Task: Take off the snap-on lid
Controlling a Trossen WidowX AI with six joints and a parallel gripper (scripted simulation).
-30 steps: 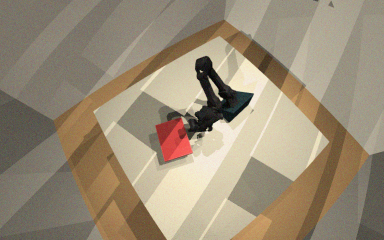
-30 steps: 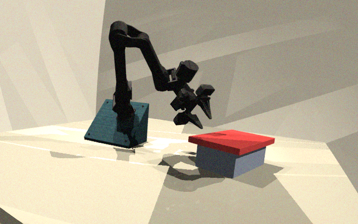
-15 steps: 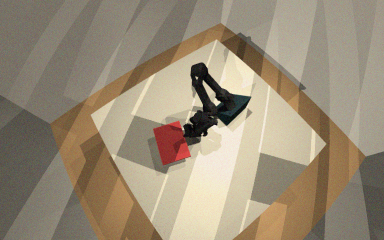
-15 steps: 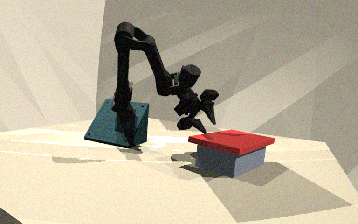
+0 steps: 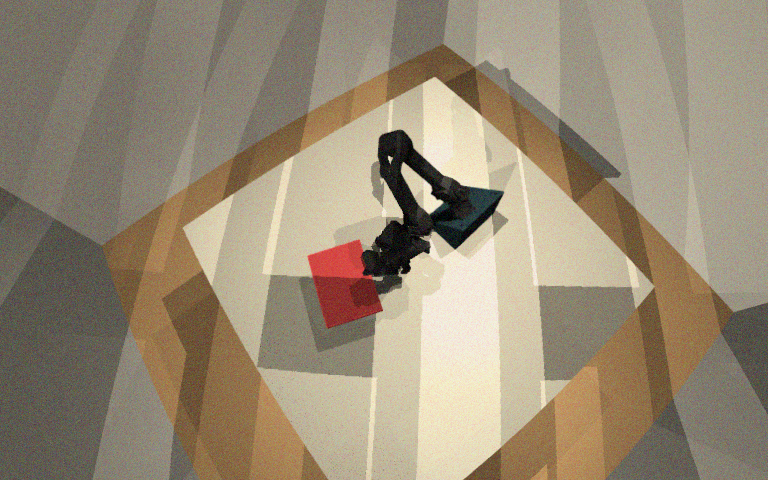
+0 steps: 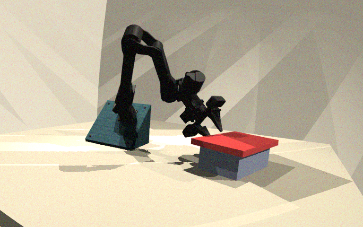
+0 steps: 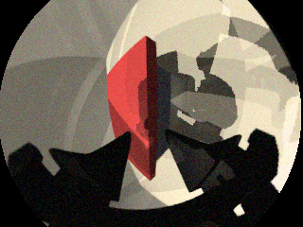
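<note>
Now: gripper tip 80 mm short of the red lid and 30 mm to the left of it. Also, from my gripper tip: grey-blue storage box 80 mm ahead, 40 mm below, 30 mm to the right.
</note>
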